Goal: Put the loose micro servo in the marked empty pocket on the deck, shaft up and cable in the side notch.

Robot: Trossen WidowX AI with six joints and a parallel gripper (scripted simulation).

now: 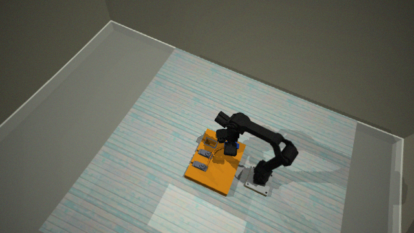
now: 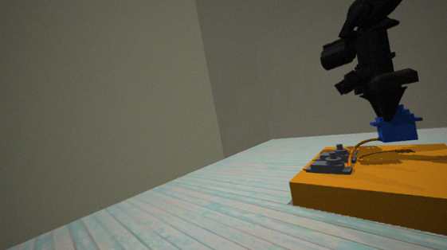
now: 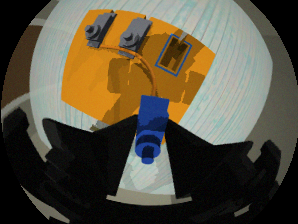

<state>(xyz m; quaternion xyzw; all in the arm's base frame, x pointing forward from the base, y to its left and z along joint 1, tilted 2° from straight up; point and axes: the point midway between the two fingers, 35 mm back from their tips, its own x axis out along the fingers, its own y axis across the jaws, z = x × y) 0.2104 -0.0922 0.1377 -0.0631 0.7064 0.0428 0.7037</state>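
The orange deck lies 8 cm to the left of my gripper tip and 10 cm below it.
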